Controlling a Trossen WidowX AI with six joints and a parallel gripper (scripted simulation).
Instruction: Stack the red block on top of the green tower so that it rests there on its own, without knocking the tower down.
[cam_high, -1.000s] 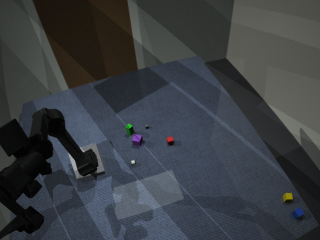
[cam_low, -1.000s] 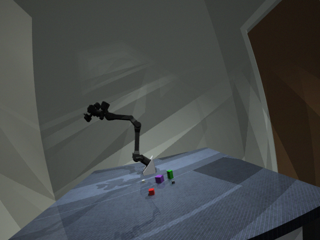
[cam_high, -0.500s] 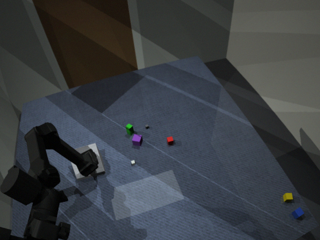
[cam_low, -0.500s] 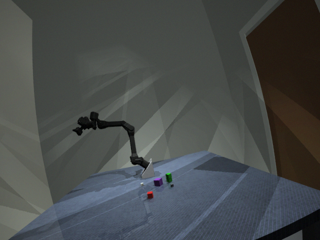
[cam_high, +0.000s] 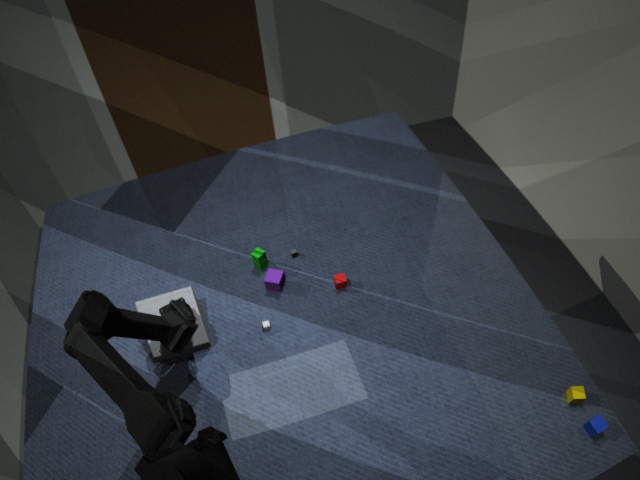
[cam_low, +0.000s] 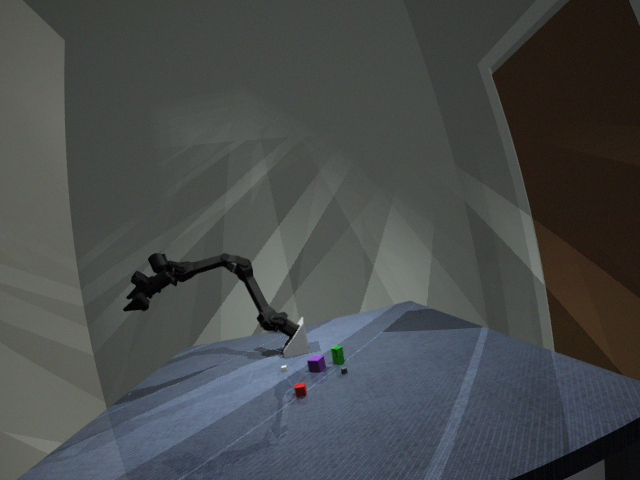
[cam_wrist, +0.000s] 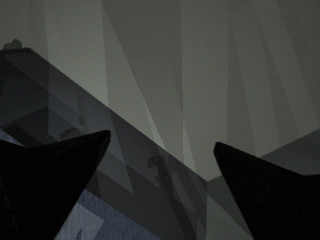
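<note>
Right now the red block is 380 mm ahead of my gripper tip, 570 mm to the left of it and 310 mm below it. Also, from my gripper tip: purple block (240 mm ahead, 650 mm to the left, 300 mm below); then small white cube (170 mm ahead, 550 mm to the left, 310 mm below); then blue block (680 mm ahead, 40 mm to the right, 310 mm below).
</note>
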